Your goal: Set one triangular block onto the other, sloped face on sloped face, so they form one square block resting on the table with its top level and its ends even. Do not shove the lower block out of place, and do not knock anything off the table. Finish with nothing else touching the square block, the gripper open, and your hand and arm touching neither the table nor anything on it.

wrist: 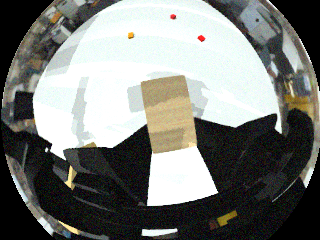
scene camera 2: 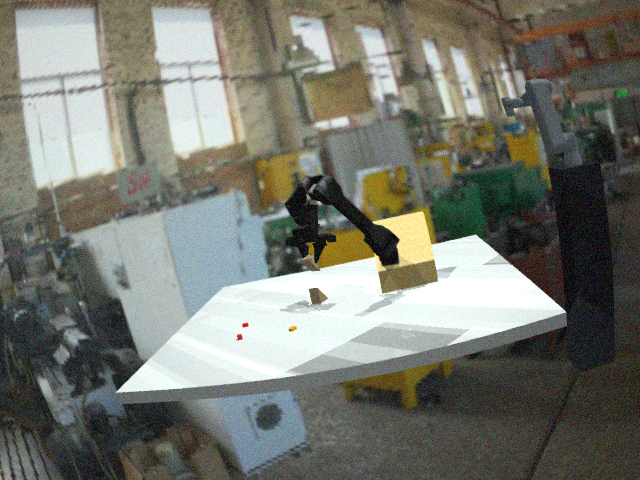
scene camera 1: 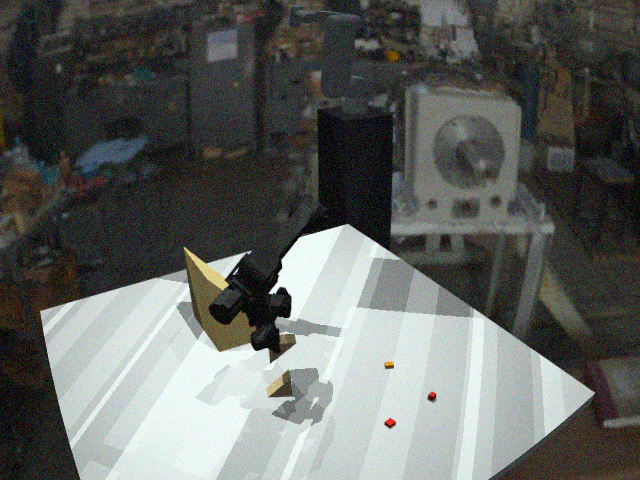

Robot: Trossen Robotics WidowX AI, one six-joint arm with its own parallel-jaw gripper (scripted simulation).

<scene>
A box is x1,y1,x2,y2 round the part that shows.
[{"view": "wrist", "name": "my gripper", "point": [169,123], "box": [25,108,314,239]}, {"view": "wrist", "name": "small tan triangular block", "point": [167,108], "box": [140,75,196,152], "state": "held by my gripper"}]
</scene>
